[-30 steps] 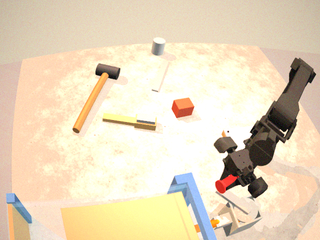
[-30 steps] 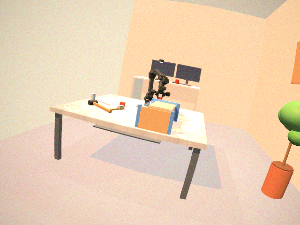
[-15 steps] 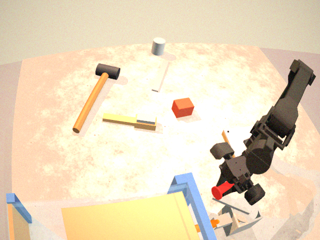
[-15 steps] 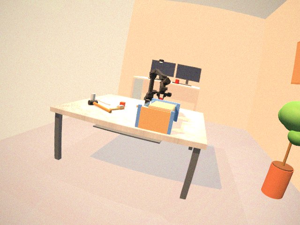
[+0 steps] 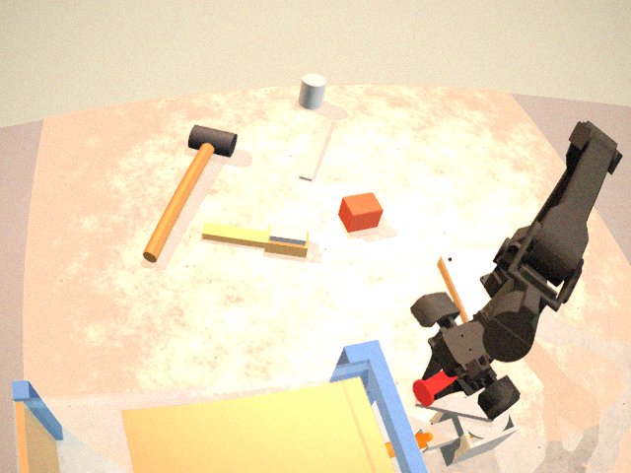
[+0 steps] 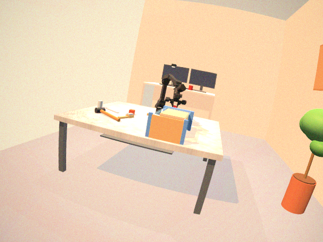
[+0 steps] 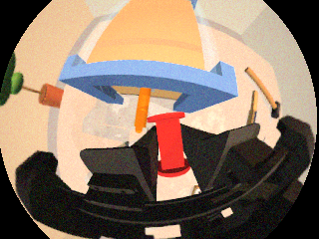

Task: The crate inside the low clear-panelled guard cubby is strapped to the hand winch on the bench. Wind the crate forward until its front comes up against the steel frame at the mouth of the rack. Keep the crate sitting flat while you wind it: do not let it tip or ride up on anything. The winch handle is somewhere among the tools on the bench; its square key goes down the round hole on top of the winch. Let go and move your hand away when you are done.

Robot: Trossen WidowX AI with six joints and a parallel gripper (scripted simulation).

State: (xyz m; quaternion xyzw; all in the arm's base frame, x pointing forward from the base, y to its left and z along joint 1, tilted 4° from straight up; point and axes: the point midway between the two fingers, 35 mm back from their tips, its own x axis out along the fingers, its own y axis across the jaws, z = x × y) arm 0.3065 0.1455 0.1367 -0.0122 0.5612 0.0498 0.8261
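My gripper tip is 4 cm past the crank handle, 3 cm above it and 2 cm to the right of it. From my gripper tip the other things lie so: yellow hand tool (40 cm to the right, 11 cm below, 5 cm ahead); then hand winch (11 cm behind, 10 cm below, 6 cm to the left); then red knob (2 cm behind).
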